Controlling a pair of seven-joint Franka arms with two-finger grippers.
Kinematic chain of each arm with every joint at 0, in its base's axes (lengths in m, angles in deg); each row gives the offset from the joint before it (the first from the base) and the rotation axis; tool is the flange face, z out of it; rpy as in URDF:
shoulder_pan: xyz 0 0 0.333 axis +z
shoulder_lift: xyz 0 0 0 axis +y
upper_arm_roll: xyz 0 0 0.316 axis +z
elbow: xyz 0.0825 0 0 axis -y
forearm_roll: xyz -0.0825 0 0.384 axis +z
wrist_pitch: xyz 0 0 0 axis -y
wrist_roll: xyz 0.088 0 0 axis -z
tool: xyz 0 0 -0.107 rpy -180 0 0
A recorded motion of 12 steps. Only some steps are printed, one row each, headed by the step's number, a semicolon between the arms.
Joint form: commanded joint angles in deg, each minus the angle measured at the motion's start. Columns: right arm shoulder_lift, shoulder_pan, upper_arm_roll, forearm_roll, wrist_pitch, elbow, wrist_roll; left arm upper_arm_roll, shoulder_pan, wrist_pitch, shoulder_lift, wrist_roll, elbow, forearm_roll.
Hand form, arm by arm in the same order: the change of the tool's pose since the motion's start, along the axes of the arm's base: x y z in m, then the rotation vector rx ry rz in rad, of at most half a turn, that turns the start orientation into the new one. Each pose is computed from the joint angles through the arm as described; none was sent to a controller.
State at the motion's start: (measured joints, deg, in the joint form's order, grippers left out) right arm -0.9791 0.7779 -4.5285 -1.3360 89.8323 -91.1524 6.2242; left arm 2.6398 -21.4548 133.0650 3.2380 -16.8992 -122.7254 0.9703
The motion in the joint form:
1: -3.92 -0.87 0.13 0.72 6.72 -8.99 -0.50; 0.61 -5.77 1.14 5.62 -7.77 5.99 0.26
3: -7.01 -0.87 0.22 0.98 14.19 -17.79 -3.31; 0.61 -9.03 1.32 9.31 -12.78 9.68 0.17
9: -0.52 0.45 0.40 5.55 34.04 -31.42 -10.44; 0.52 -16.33 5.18 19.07 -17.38 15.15 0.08
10: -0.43 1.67 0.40 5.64 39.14 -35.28 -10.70; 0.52 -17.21 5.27 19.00 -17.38 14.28 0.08
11: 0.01 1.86 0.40 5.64 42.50 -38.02 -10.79; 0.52 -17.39 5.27 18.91 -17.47 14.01 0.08
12: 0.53 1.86 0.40 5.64 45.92 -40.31 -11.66; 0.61 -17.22 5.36 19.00 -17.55 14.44 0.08
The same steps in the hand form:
1: -0.0136 -0.0058 -0.0273 0.0157 -0.0297 -0.0026; 0.0119 -0.0611 -0.0062 -0.0190 -0.0238 0.0405
3: -0.0249 -0.0040 -0.0611 0.0208 -0.0603 0.0488; 0.0142 -0.1009 -0.0148 -0.0309 -0.0240 0.0703
9: -0.0090 0.0143 -0.2032 0.0781 -0.0635 0.1578; 0.0006 -0.1887 -0.0714 -0.0334 -0.0161 0.0181
10: -0.0158 0.0252 -0.2267 0.0737 -0.0824 0.1781; -0.0084 -0.1943 -0.0773 -0.0263 -0.0057 0.0032
11: -0.0221 0.0265 -0.2468 0.0701 -0.0850 0.1797; -0.0106 -0.1951 -0.0784 -0.0247 -0.0030 0.0017
12: -0.0270 0.0261 -0.2636 0.0647 -0.0953 0.1919; -0.0072 -0.1942 -0.0759 -0.0288 -0.0095 0.0072

